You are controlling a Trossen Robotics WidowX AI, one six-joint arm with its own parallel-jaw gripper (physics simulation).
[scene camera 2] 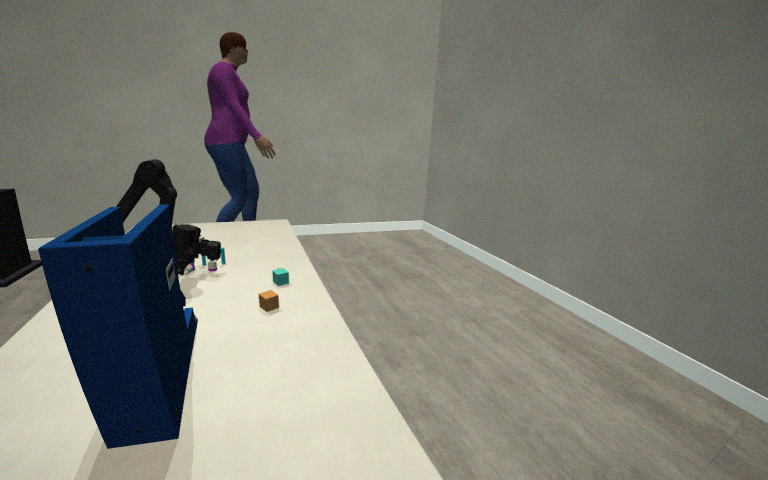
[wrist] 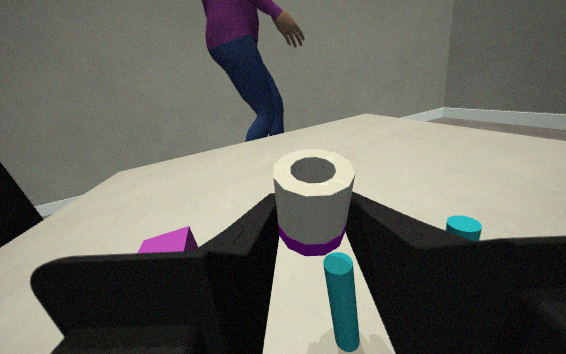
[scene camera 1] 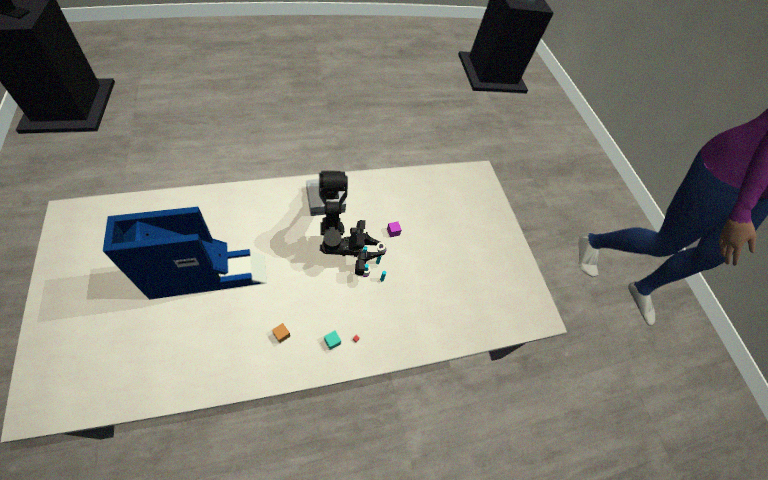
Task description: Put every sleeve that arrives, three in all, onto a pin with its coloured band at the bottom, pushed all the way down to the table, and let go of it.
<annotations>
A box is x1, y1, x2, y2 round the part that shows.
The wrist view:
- gripper: [30, 191, 565, 353]
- magenta cube: [138, 226, 197, 252], on the table
</annotations>
